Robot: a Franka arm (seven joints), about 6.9 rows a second.
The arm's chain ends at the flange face. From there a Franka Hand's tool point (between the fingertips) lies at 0.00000 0.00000 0.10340 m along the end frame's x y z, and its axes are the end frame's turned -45 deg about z.
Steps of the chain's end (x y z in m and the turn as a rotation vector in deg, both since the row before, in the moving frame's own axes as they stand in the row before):
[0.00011 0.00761 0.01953 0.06 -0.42 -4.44]
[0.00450 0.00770 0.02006 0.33 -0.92 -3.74]
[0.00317 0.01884 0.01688 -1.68 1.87 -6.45]
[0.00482 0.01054 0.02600 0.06 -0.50 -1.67]
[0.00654 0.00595 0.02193 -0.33 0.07 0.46]
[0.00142 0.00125 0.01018 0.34 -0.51 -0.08]
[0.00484 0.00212 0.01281 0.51 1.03 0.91]
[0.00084 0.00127 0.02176 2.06 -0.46 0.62]
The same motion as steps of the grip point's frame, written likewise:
[-0.00579 0.00486 0.01953 0.34 -0.25 -4.44]
[-0.00307 0.00706 0.02004 0.88 -0.42 -3.74]
[-0.01058 0.02007 0.01678 -2.51 0.13 -6.45]
[-0.00462 0.01015 0.02600 0.40 -0.31 -1.67]
[0.00008 0.00934 0.02193 -0.28 -0.18 0.46]
[-0.00010 0.00080 0.01017 0.60 -0.12 -0.08]
[0.00388 0.00560 0.01279 -0.37 1.09 0.91]
[0.00175 -0.00171 0.02169 1.78 1.13 0.62]

